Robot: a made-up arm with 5 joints.
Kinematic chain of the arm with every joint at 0, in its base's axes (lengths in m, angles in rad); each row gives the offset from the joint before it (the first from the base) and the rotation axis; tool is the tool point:
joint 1: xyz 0 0 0.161 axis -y
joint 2: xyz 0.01 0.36 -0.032 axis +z
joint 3: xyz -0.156 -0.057 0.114 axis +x
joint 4: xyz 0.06 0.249 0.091 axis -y
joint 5: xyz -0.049 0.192 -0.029 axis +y
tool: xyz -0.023 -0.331 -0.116
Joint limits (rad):
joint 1: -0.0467..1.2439
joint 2: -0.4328..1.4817
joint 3: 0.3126..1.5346
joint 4: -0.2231..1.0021
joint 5: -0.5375..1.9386
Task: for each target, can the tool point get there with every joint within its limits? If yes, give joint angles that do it. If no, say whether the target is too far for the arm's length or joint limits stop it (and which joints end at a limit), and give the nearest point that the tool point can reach.
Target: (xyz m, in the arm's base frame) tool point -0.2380 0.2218 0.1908
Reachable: yes | joints 0.5009 0.7416 0.5841 0.0113 0.8138
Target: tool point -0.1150 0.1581 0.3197
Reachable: yes | joints 0.2293 1.1642 1.3026 0.5328 1.2842
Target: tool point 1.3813 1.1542 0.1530
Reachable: no: too far | nearest point 0.0807 0.3718 0.3496 | short by 1.530 m
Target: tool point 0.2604 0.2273 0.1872
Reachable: no: joint limits stop it (at a limit: joint 1, joint 2, joint 3, joint 4, joint 5) | nearest point 0.2076 0.1085 0.3491 | short by 0.208 m
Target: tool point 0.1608 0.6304 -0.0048
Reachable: no: joint limits stop it (at a limit: joint 1, joint 2, joint 3) | nearest point -0.0682 0.4848 0.0897 | short by 0.287 m
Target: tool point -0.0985 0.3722 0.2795
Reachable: yes | joints 0.3402 0.6476 0.9877 0.6404 -0.2399
